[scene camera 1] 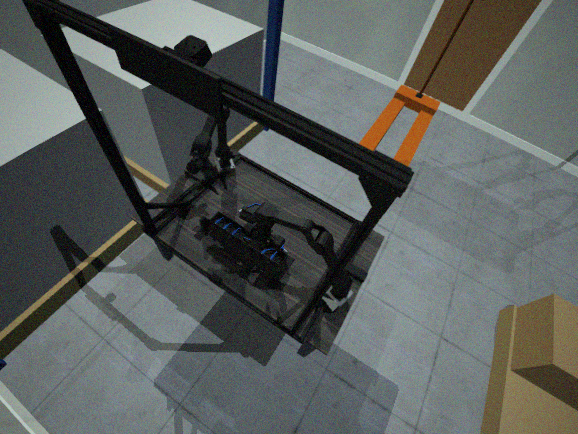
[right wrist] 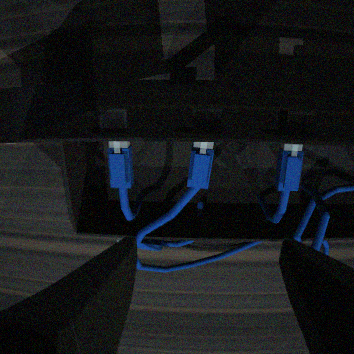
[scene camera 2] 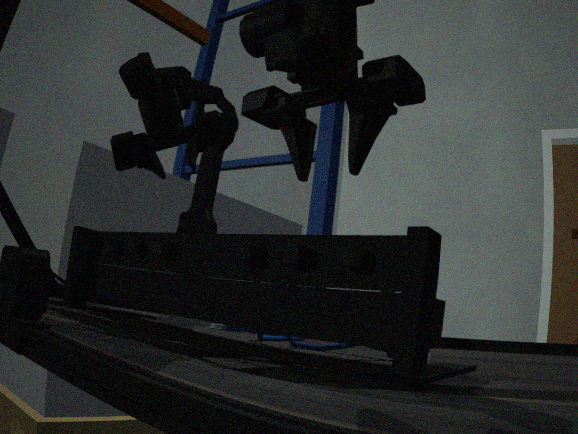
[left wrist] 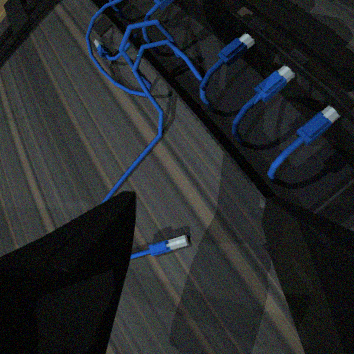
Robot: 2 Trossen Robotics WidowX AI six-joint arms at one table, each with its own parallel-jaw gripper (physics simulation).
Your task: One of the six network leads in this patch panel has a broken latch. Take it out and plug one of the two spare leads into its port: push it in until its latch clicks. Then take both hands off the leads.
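Places are measured from the left arm's base along level axes (x ahead, y left, z up), in metres.
Where they show: left gripper, fingertip midpoint: (scene camera 1: 222, 192) (scene camera 2: 179, 172) (left wrist: 200, 206); right gripper, fingertip midpoint: (right wrist: 209, 250) (scene camera 2: 327, 177); left arm's base, origin of the base link: (scene camera 1: 225, 163); right arm's base, origin of the base link: (scene camera 1: 339, 291).
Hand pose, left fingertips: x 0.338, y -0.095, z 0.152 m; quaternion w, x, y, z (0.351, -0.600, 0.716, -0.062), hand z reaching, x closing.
Things, the pixels of their top centre, and the offset from my left fingertips. "spot": a spot on its surface instead. Level surfaces: height alone.
- dark patch panel, middle of its top: (scene camera 2: 222, 237) (scene camera 1: 243, 237) dz -0.112, dx +0.212, dy +0.041 m
- loose plug, surface spot: (left wrist: 169, 245) spot: dz -0.210, dx -0.020, dy +0.104 m
- pale-tipped end, surface spot: (left wrist: 99, 48) spot: dz -0.206, dx +0.286, dy +0.230 m
- loose blue cable, surface spot: (left wrist: 160, 120) spot: dz -0.207, dx +0.136, dy +0.116 m
- wooden table, its level: dz -0.221 m
The dark patch panel (scene camera 1: 246, 251) (scene camera 2: 424, 280) stands on the table. Blue leads with pale-tipped plugs sit along it: three (right wrist: 120, 167) (right wrist: 200, 169) (right wrist: 290, 170) in the right wrist view, three (left wrist: 235, 48) (left wrist: 274, 84) (left wrist: 318, 125) in the left wrist view. The middle one's cable bends to the left. I cannot tell which latch is broken. A loose plug (left wrist: 169, 245) lies on the table; another pale-tipped end (left wrist: 99, 48) lies farther up. My right gripper (scene camera 2: 329, 176) (right wrist: 209, 250) is open and empty above the panel. My left gripper (scene camera 2: 177, 173) (left wrist: 200, 206) is open, away from it.
A loose blue cable (left wrist: 160, 120) runs over the wooden table (left wrist: 30, 210) beside the panel. A black frame (scene camera 1: 310, 135) spans over the table. An orange pallet-jack-like fork (scene camera 1: 385, 125) and cardboard boxes (scene camera 1: 532, 335) are on the floor beyond it.
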